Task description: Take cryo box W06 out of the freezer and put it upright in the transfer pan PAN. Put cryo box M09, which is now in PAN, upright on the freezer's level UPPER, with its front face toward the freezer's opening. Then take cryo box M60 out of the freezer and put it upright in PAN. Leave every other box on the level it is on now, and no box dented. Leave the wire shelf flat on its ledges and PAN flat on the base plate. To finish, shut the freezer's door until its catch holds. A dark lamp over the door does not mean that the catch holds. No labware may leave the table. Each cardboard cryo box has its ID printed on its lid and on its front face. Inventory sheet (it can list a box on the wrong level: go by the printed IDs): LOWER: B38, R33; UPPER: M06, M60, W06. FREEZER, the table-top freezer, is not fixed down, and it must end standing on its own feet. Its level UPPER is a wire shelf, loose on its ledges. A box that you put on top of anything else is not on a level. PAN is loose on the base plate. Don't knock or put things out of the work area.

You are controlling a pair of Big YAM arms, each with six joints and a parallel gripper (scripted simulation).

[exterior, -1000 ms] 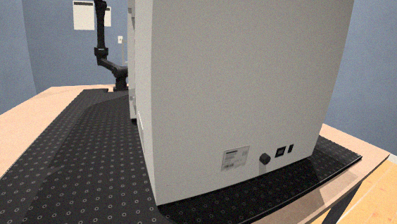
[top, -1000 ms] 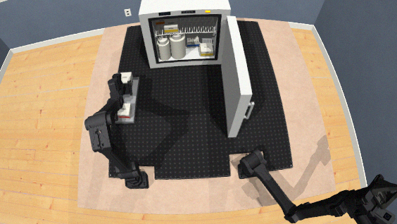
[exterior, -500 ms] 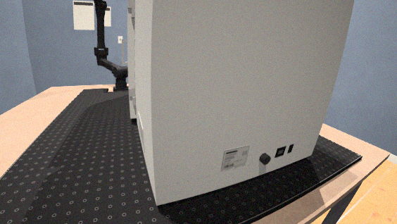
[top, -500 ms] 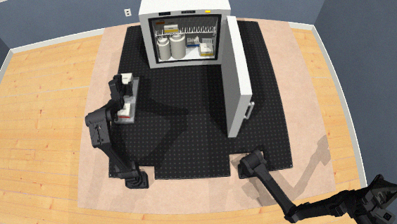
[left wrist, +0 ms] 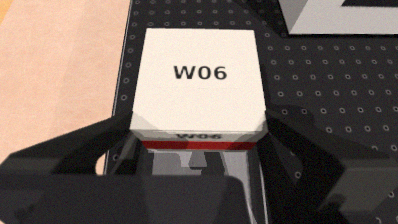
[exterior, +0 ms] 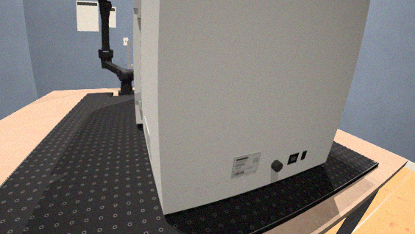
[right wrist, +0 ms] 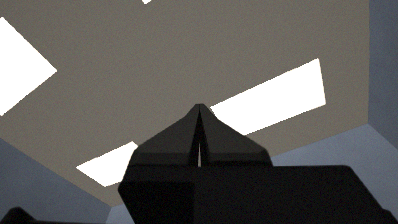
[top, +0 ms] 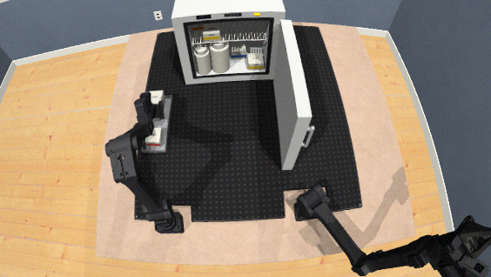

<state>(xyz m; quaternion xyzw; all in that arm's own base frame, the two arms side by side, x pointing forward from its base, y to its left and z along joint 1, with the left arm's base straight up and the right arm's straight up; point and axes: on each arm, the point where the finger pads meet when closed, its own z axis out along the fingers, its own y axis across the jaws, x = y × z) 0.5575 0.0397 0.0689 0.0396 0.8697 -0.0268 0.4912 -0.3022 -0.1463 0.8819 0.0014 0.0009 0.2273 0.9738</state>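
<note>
My left hand is 14 cm past the whitish cryo box, 7 cm above it and 2 cm to the right of it. From my left hand the other things lie so: transfer pan 10 cm below, 6 cm behind, 1 cm to the left; freezer door 61 cm to the right, 17 cm above, 12 cm behind.
</note>
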